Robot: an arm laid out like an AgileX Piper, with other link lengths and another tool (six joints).
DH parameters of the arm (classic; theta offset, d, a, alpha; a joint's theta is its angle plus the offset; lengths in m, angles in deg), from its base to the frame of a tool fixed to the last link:
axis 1: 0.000 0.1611 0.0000 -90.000
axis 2: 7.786 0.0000 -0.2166 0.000
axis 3: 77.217 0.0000 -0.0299 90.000
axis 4: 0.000 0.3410 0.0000 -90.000
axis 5: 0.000 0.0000 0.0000 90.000
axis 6: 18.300 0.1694 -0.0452 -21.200
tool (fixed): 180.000 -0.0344 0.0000 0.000
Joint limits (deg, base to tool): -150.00..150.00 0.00..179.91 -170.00..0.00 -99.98..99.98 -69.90..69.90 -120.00..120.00
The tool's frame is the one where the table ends.
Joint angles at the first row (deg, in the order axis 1, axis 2, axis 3, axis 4, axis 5, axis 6):
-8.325, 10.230, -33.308, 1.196, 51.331, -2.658
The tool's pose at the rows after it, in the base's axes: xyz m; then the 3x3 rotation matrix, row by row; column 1 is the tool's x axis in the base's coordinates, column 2 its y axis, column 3 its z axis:
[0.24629 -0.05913 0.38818], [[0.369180 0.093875 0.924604], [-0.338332 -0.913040 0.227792], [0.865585 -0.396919 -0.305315]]
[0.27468 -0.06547 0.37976], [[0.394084 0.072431 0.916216], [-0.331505 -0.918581 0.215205], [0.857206 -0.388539 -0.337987]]
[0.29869 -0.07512 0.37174], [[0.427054 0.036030 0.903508], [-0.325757 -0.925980 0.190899], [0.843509 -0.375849 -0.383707]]
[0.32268 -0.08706 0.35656], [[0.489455 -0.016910 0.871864], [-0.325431 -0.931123 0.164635], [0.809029 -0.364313 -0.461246]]
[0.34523 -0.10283 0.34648], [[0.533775 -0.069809 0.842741], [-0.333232 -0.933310 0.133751], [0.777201 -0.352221 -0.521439]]
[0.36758 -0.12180 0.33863], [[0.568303 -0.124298 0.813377], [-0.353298 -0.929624 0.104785], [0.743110 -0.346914 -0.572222]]
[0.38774 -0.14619 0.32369], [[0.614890 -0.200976 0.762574], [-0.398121 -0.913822 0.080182], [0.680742 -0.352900 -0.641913]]
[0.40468 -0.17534 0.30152], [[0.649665 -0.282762 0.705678], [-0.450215 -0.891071 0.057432], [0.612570 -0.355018 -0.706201]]
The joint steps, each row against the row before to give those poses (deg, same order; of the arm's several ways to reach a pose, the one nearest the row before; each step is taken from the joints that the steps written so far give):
-0.002, 8.070, -1.860, -0.166, -4.106, -0.002
-0.169, 8.344, -2.527, -1.032, -4.072, 0.005
-0.852, 7.801, -3.266, -1.380, -2.047, -0.002
-1.070, 8.286, -3.735, -1.604, 0.097, 0.001
-1.603, 8.267, -4.863, -1.318, 0.335, -0.003
-1.922, 8.453, -5.947, -0.756, 0.934, 0.002
-2.511, 8.968, -6.654, -0.120, 3.069, 0.000
-2.934, 8.913, -6.153, -0.133, 2.621, 0.001

